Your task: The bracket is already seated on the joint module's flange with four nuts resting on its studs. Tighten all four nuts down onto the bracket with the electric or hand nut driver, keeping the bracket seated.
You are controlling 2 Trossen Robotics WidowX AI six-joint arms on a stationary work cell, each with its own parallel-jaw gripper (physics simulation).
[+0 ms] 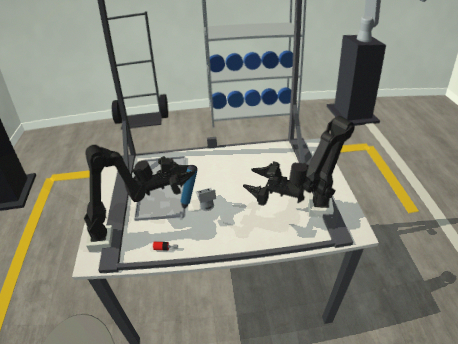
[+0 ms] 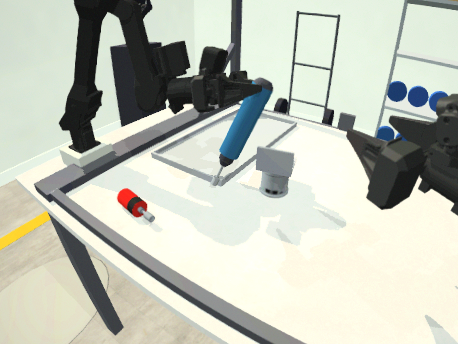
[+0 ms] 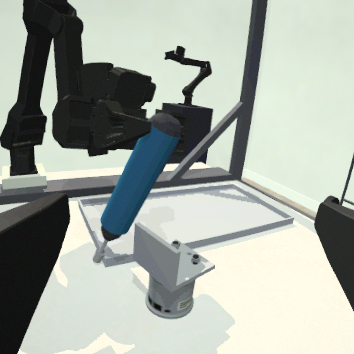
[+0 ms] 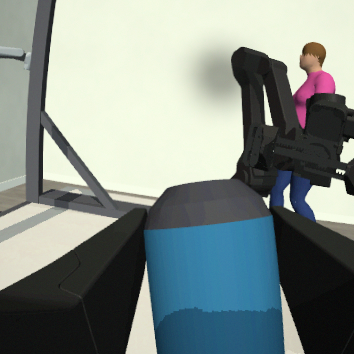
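Pixels of known places: left gripper, between the fingertips: (image 1: 247, 177) (image 2: 370, 124) (image 3: 197, 211) (image 4: 302, 158); right gripper, between the fingertips: (image 1: 194, 168) (image 2: 265, 87) (image 3: 166, 128) (image 4: 207, 219); left arm's base, origin of its link: (image 1: 321, 202); right arm's base, origin of its link: (image 1: 98, 235) (image 2: 84, 145) (image 3: 22, 170).
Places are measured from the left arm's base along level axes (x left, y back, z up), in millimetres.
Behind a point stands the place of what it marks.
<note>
The grey L-shaped bracket (image 1: 205, 192) {x 49, y -482, z 69 mm} (image 2: 275, 159) {x 47, y -473, z 51 mm} (image 3: 159, 252) {x 42, y -464, z 57 mm} sits on the upright joint module (image 1: 207, 205) {x 43, y -481, z -11 mm} (image 2: 274, 185) {x 39, y -473, z -11 mm} (image 3: 170, 301) {x 24, y -462, z -14 mm}. Two nuts (image 3: 195, 258) {x -6, y -477, z 35 mm} (image 3: 176, 244) {x 8, y -509, z 35 mm} show on its flat plate; the other nuts are hidden behind its upright plate. My right gripper (image 1: 190, 172) {x 30, y -521, z 174 mm} (image 2: 261, 89) {x 30, y -521, z 174 mm} (image 3: 166, 128) {x 30, y -521, z 174 mm} (image 4: 207, 219) {x 30, y -521, z 174 mm} is shut on the blue electric nut driver (image 1: 187, 190) {x 79, y -547, z 102 mm} (image 2: 245, 122) {x 70, y -531, z 112 mm} (image 3: 140, 180) {x 55, y -522, z 114 mm} (image 4: 215, 265) {x 40, y -548, z 173 mm} near its top. The driver tilts, its socket (image 2: 215, 179) {x 105, y -575, z -17 mm} (image 3: 98, 258) {x 101, y -572, z -25 mm} low near the tray corner, apart from the bracket. My left gripper (image 1: 248, 178) {x 76, y -309, z 183 mm} (image 2: 369, 125) {x 76, y -309, z 183 mm} (image 3: 197, 211) {x 76, y -309, z 183 mm} is open and empty, across the module from the driver.
The red hand nut driver (image 1: 160, 246) {x 283, y -626, z -11 mm} (image 2: 132, 202) {x 278, y -609, z -8 mm} lies near the table's front edge. A shallow grey tray (image 1: 160, 218) {x 115, y -675, z -36 mm} (image 2: 185, 168) {x 114, y -670, z -30 mm} (image 3: 260, 229) {x -215, y -637, z -34 mm} lies beside the module, partly under the right arm. Dark frame bars (image 1: 225, 257) {x 301, y -372, z -20 mm} (image 2: 165, 275) {x 317, y -441, z -20 mm} run along the table's edges.
</note>
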